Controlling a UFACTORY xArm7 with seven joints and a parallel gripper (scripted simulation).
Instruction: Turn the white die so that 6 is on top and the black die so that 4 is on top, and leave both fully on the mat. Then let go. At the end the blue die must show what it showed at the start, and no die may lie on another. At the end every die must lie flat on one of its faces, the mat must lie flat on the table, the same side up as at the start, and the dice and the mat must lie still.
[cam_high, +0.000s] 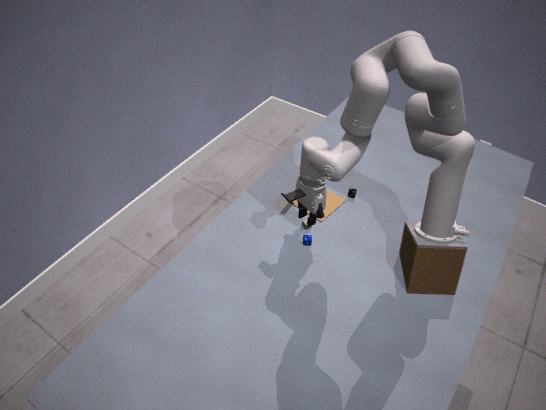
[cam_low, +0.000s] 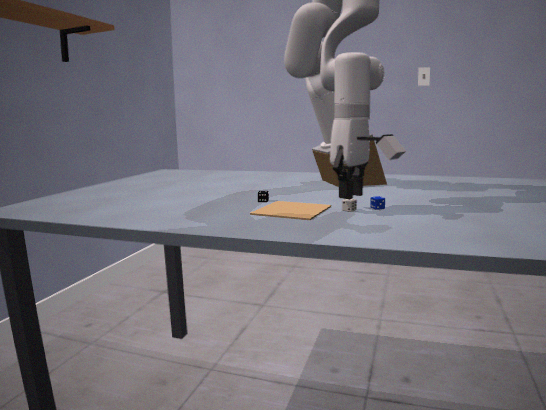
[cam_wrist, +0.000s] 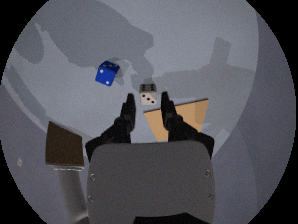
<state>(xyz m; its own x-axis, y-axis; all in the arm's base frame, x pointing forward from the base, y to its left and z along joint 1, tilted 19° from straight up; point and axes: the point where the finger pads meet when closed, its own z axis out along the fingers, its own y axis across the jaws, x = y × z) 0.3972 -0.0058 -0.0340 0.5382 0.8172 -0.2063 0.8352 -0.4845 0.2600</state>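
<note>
Right now the white die is 40 mm below my hand. Round my hand: blue die (20 mm behind, 60 mm to the left, 40 mm below); black die (100 mm behind, 210 mm to the right, 40 mm below); mat (130 mm to the right, 50 mm below).
</note>
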